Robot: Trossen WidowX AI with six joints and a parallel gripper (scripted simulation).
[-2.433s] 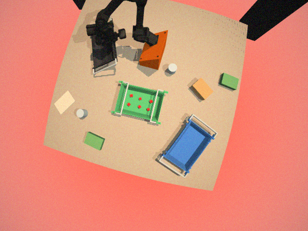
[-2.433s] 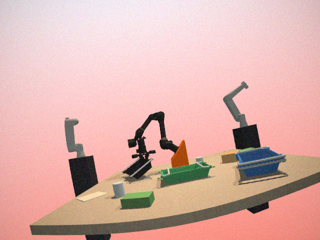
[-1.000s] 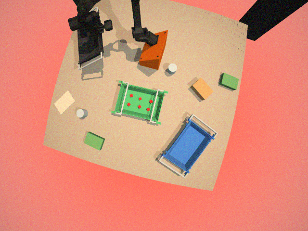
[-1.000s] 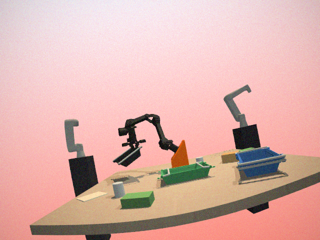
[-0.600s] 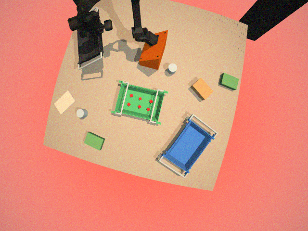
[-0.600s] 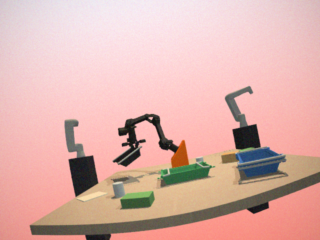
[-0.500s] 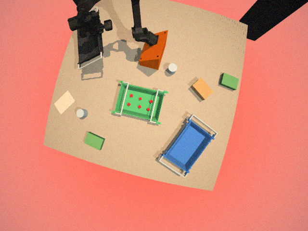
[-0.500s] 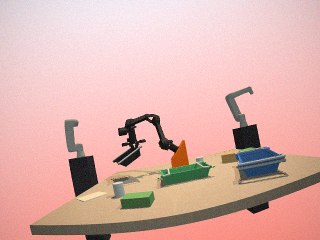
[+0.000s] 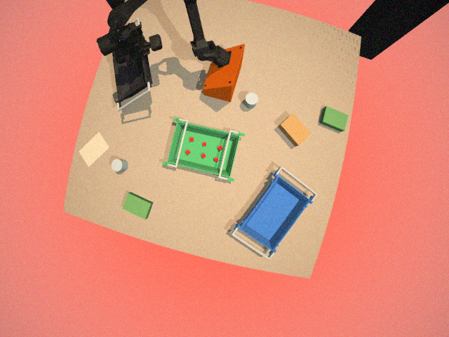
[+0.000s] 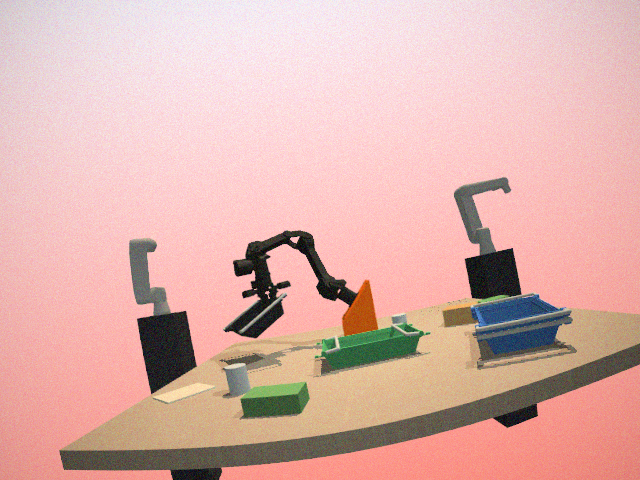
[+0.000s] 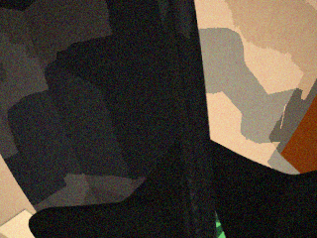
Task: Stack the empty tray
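The black tray is 8 cm to the right of my gripper tip, 3 cm ahead of it and 1 cm below it. Also, from my gripper tip: cream card 41 cm ahead, 25 cm to the right, 17 cm below; then orange block 67 cm to the left, 17 cm ahead, 14 cm below.
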